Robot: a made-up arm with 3 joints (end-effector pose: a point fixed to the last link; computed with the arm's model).
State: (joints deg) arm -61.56 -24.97 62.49
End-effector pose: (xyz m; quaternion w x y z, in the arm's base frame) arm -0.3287 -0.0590 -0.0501 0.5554 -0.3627 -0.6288 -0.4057
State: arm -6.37 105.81 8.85
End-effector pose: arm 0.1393 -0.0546 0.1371 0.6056 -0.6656 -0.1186 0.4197
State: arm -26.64 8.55 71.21
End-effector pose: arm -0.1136 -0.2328 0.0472 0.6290 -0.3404 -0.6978 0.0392
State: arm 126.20 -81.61 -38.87
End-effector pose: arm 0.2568 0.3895 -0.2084 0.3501 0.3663 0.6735 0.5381
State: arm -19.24 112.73 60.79
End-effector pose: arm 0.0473 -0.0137 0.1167 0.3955 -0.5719 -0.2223 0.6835
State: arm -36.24 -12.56 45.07
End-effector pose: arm -0.1764 -0.2244 -0.0190 0.7474 -0.1851 -0.5993 -0.2189
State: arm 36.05 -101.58 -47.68
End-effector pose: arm 0.2379 0.0376 -0.1932 0.4619 0.8306 0.2912 0.1097
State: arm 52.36 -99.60 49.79
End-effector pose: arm 0.3062 -0.0028 -0.1939 0.7223 0.6088 -0.2487 -0.2139
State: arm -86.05 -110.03 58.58
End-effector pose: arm -0.2051 0.1556 -0.1899 0.0416 0.0244 0.6345 0.7714
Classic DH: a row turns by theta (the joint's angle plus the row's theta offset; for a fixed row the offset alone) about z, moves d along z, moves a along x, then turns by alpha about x. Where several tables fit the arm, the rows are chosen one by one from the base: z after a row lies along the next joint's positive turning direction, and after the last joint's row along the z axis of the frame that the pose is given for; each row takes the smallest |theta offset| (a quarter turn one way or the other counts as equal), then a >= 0, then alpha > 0; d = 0 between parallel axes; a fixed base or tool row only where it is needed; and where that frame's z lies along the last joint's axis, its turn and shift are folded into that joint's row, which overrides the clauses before.
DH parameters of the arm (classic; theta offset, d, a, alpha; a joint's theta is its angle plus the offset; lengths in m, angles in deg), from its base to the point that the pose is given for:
base (fixed): 69.85 0 0.1849 0
joint 1: 20.16 -0.0153 -0.2865 -80.86
joint 2: 85.55 -0.071 0.0084 -75.4
joint 3: -49.05 0.1726 -0.0636 73.8
tool (fixed): -160.58 -0.0099 0 0

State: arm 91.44 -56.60 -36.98
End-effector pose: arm 0.4241 0.2457 -0.1920 0.5863 0.4416 0.4181 0.5353
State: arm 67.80 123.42 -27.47
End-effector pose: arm 0.2935 0.2033 0.1276 0.3608 -0.6579 -0.4189 0.5114
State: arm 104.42 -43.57 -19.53
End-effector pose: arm 0.4454 0.3411 -0.1577 0.5836 0.4072 0.2704 0.6485
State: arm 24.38 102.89 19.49
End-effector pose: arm 0.2381 0.0120 0.1383 0.4326 -0.5670 -0.3376 0.6143
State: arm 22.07 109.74 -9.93
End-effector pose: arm 0.2509 0.0083 0.1376 0.5502 -0.6743 -0.1990 0.4505
